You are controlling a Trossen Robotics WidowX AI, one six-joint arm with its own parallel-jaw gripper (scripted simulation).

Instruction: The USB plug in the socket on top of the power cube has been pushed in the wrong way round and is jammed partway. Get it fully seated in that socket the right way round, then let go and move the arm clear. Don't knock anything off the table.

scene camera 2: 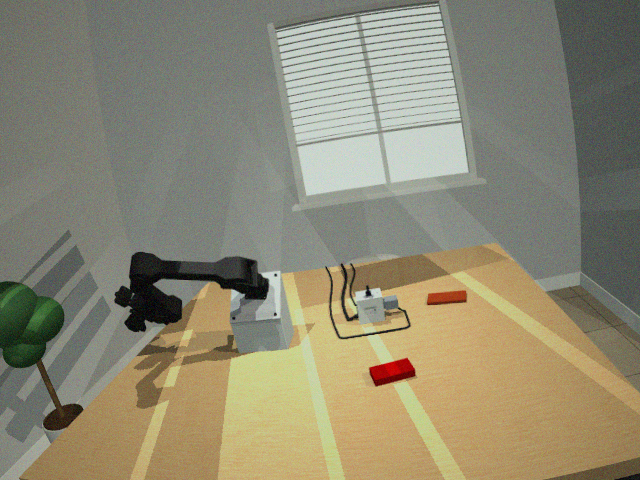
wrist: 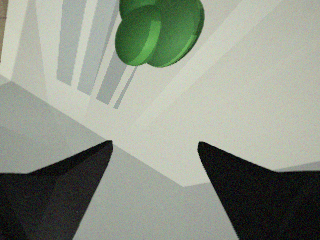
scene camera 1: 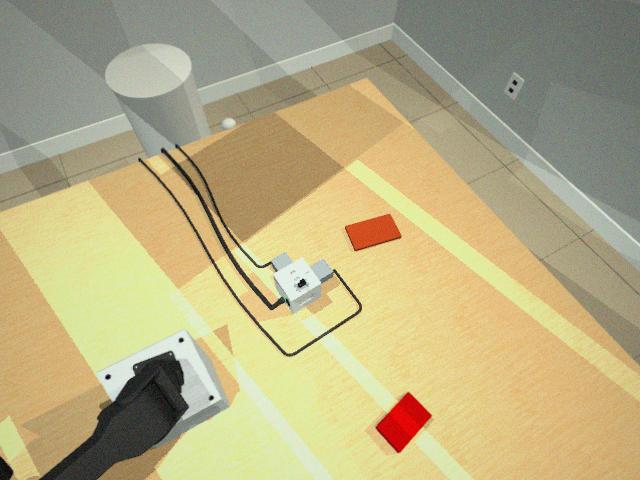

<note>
My gripper (wrist: 156, 145) is open, holding nothing. I also see an orange flat block (scene camera 1: 368, 233) and a red block (scene camera 1: 405, 420).
The red block also shows in scene camera 2 (scene camera 2: 395, 371). The wrist view misses the orange flat block: it is out of frame. The wrist view does not show the red block: it is out of frame.
</note>
